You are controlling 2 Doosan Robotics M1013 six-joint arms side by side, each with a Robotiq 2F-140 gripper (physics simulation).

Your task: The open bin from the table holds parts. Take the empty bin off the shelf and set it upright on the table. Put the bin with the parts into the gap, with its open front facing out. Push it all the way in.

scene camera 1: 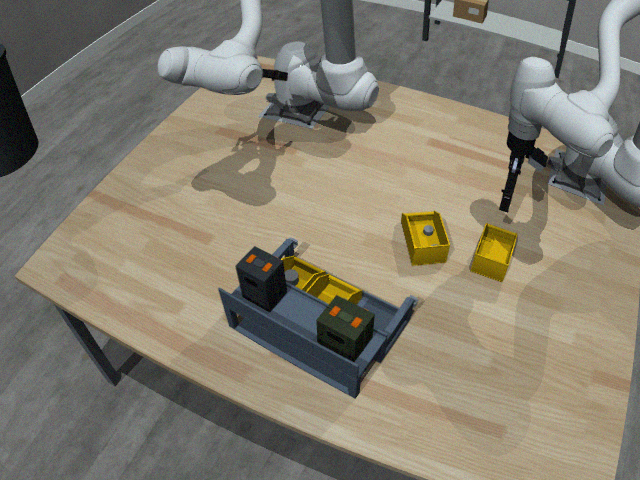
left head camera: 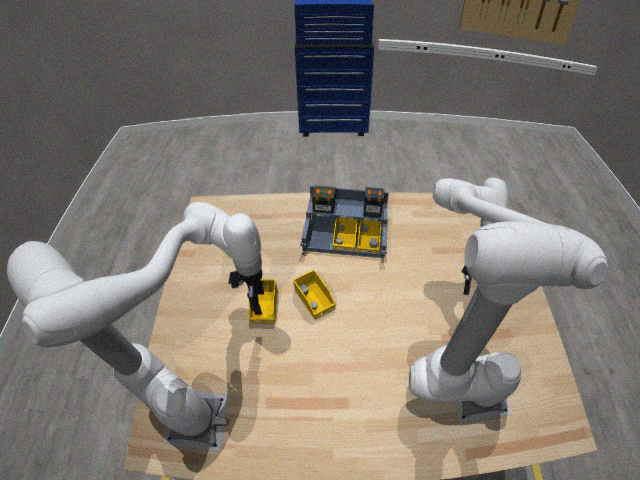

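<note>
The yellow bin with grey parts stands upright and angled on the table. The empty yellow bin stands upright beside it, apart from it. The grey-blue shelf has an open gap at the left of its lower level in the left head camera. My left gripper points down above the empty bin's near end, holding nothing; its fingers overlap in view but look open. My right gripper is open and empty, high above the table, far from both bins.
Two yellow bins with grey parts stand in the shelf beside the gap. A green case and a black case stand on its upper level. A blue drawer cabinet stands behind the table.
</note>
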